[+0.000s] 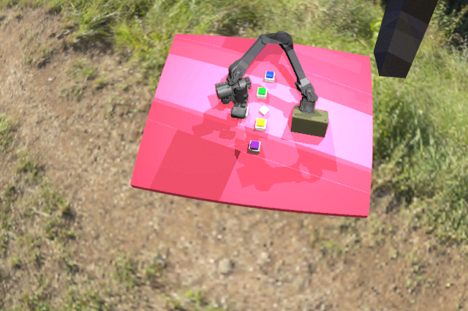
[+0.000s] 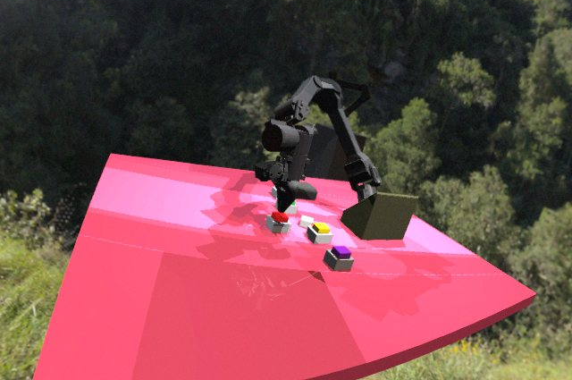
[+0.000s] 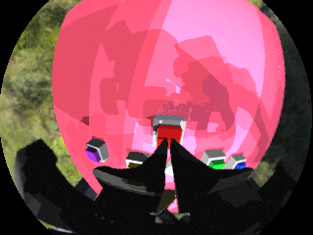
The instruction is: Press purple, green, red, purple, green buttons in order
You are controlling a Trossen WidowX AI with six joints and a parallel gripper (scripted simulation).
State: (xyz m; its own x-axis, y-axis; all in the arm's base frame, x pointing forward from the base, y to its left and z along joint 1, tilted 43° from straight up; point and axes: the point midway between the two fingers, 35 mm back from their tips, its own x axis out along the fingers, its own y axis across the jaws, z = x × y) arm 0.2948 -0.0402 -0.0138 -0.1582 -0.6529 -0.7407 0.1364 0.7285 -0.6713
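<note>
The red button is 10 mm below my gripper tip. Also, from my gripper tip: yellow button: 90 mm behind, 60 mm to the left, 10 mm below; small white block: 100 mm behind, 40 mm below, 10 mm to the right; green button: 100 mm to the right, 90 mm behind, 10 mm below.
</note>
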